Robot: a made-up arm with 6 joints. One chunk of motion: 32 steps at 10 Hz.
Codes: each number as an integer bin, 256 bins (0 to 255) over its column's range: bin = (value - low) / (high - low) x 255, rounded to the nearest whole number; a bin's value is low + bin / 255 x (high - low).
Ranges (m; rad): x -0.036..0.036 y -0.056..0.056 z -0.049..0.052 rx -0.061..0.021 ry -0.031..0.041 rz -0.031..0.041
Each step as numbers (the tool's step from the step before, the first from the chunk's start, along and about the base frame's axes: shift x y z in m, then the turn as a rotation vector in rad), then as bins.
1 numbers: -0.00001 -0.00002 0.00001 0.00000 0.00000 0.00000
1 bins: 127 127 124 190 110 110
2 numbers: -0.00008 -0.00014 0.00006 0.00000 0.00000 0.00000
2 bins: 127 127 124 190 110 110
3 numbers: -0.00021 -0.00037 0.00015 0.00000 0.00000 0.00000
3 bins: 127 127 124 190 110 110
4 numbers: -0.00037 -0.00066 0.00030 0.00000 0.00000 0.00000
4 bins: 126 126 124 190 110 110
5 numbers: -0.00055 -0.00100 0.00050 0.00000 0.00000 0.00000
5 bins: 126 125 125 190 110 110
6 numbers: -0.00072 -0.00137 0.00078 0.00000 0.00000 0.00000
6 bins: 125 124 126 190 110 110
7 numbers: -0.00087 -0.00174 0.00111 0.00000 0.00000 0.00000
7 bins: 124 124 127 190 110 110
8 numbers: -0.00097 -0.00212 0.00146 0.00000 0.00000 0.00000
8 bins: 124 123 127 190 110 110
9 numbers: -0.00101 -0.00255 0.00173 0.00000 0.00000 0.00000
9 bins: 124 122 128 190 110 110
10 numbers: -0.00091 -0.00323 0.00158 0.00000 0.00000 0.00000
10 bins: 124 120 128 190 110 110
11 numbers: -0.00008 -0.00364 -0.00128 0.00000 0.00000 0.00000
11 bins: 127 119 120 190 110 110
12 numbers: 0.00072 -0.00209 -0.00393 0.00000 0.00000 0.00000
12 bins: 130 123 114 190 110 110
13 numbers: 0.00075 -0.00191 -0.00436 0.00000 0.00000 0.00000
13 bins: 130 123 113 190 110 110
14 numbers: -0.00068 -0.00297 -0.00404 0.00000 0.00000 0.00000
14 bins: 125 121 114 190 110 110
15 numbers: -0.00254 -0.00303 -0.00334 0.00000 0.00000 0.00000
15 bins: 119 121 115 190 110 110
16 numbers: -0.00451 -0.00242 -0.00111 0.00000 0.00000 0.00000
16 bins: 112 122 121 190 110 110
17 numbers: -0.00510 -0.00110 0.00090 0.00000 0.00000 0.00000
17 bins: 109 125 126 190 110 110
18 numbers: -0.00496 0.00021 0.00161 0.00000 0.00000 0.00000
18 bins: 110 128 128 190 110 110
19 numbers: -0.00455 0.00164 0.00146 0.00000 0.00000 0.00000
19 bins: 111 131 127 190 110 110
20 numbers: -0.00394 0.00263 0.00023 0.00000 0.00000 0.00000
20 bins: 114 133 124 190 110 110
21 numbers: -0.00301 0.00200 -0.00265 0.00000 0.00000 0.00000
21 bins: 117 132 117 190 110 110
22 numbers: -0.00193 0.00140 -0.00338 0.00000 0.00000 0.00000
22 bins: 121 131 115 190 110 110
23 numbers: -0.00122 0.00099 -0.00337 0.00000 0.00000 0.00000
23 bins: 123 130 115 190 110 110
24 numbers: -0.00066 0.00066 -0.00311 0.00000 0.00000 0.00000
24 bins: 125 129 116 190 110 110
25 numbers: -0.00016 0.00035 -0.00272 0.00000 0.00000 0.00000
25 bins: 127 128 117 190 110 110
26 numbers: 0.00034 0.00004 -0.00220 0.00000 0.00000 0.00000
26 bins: 129 128 118 190 110 110
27 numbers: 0.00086 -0.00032 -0.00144 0.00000 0.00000 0.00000
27 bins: 131 127 120 190 110 110
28 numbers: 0.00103 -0.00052 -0.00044 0.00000 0.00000 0.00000
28 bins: 131 126 123 190 110 110
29 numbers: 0.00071 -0.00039 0.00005 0.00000 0.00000 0.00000
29 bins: 130 127 124 190 110 110
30 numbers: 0.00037 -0.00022 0.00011 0.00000 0.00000 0.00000
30 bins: 129 127 124 190 110 110
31 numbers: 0.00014 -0.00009 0.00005 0.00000 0.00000 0.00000
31 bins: 128 127 124 190 110 110
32 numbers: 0.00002 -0.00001 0.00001 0.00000 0.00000 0.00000
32 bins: 128 127 124 190 110 110
